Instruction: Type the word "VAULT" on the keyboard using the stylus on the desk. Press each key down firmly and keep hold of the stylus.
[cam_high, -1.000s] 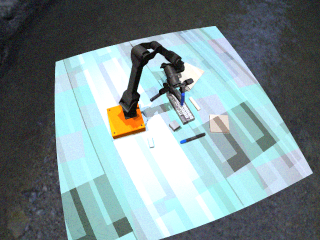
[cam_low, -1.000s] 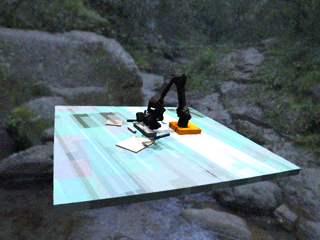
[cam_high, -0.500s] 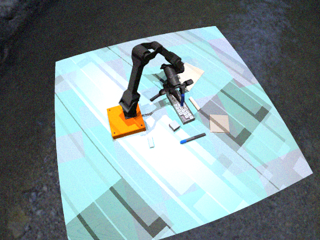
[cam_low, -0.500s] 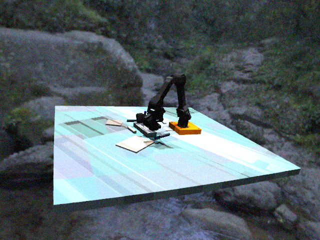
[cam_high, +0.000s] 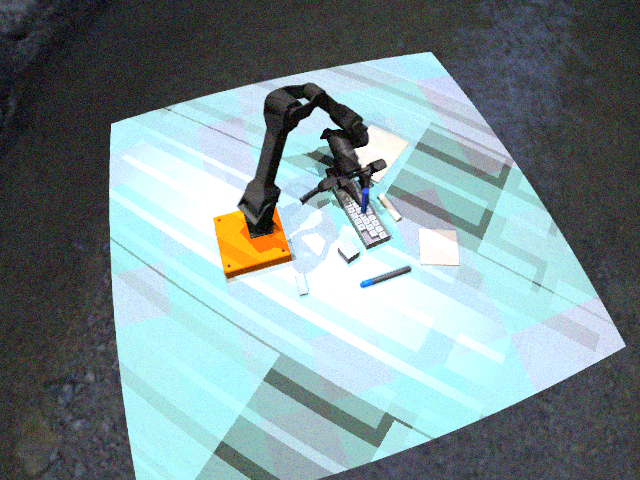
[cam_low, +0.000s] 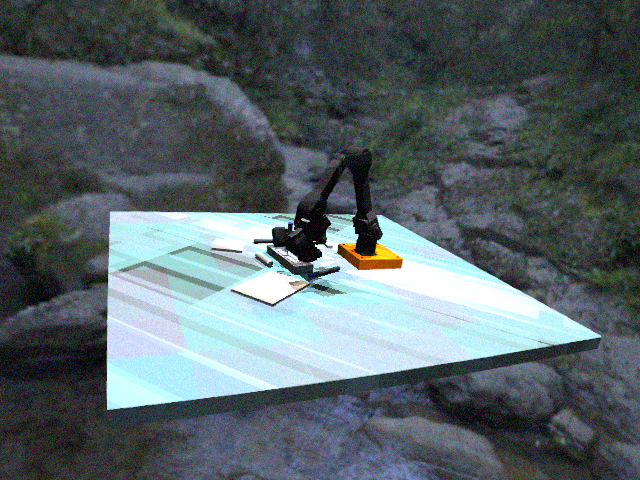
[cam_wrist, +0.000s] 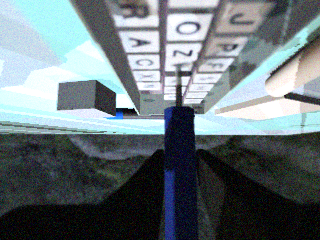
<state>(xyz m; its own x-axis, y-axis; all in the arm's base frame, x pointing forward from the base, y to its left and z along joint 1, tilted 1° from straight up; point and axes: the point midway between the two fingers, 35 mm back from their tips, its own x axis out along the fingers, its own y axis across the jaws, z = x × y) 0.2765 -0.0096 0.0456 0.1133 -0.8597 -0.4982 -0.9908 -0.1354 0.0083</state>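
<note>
My gripper tip is now 8 cm short of the white cylinder, 1 cm to the right of it and 6 cm above it. The rest, counted from my gripper tip: grey cube 7 cm behind, 9 cm to the right, 5 cm below; small pad 17 cm ahead, 15 cm to the right, 6 cm below; stylus 1 cm below.
</note>
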